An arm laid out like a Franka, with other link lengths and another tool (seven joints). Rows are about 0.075 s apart.
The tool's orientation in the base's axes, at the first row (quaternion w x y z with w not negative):
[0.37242 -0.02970 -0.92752 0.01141]
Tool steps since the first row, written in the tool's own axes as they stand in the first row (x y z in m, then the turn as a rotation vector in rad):
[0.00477 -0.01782 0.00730 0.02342 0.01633 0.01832]
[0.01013 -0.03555 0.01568 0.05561 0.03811 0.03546]
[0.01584 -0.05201 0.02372 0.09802 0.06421 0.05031]
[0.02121 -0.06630 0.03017 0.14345 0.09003 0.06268]
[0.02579 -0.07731 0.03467 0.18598 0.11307 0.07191]
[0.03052 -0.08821 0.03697 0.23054 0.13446 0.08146]
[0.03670 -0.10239 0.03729 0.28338 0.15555 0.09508]
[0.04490 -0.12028 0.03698 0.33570 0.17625 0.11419]
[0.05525 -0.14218 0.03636 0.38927 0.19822 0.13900]
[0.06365 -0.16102 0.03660 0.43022 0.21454 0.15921]
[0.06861 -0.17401 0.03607 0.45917 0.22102 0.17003]
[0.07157 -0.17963 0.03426 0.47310 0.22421 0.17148]
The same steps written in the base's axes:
[-0.00932 -0.01747 -0.00121 -0.02879 0.01780 0.00222]
[-0.01980 -0.03482 -0.00280 -0.06283 0.04160 0.01112]
[-0.03024 -0.05087 -0.00395 -0.10246 0.07036 0.02853]
[-0.03924 -0.06479 -0.00428 -0.14256 0.09903 0.04983]
[-0.04617 -0.07548 -0.00390 -0.17852 0.12474 0.07152]
[-0.05168 -0.08606 -0.00182 -0.21625 0.14893 0.09445]
[-0.05701 -0.09981 0.00283 -0.26278 0.17335 0.12017]
[-0.06354 -0.11715 0.00948 -0.31274 0.19735 0.14158]
[-0.07160 -0.13834 0.01802 -0.36749 0.22271 0.15968]
[-0.07869 -0.15661 0.02446 -0.41022 0.24162 0.17264]
[-0.08251 -0.16926 0.02883 -0.43827 0.24994 0.18452]
[-0.08365 -0.17468 0.03242 -0.44917 0.25401 0.19295]

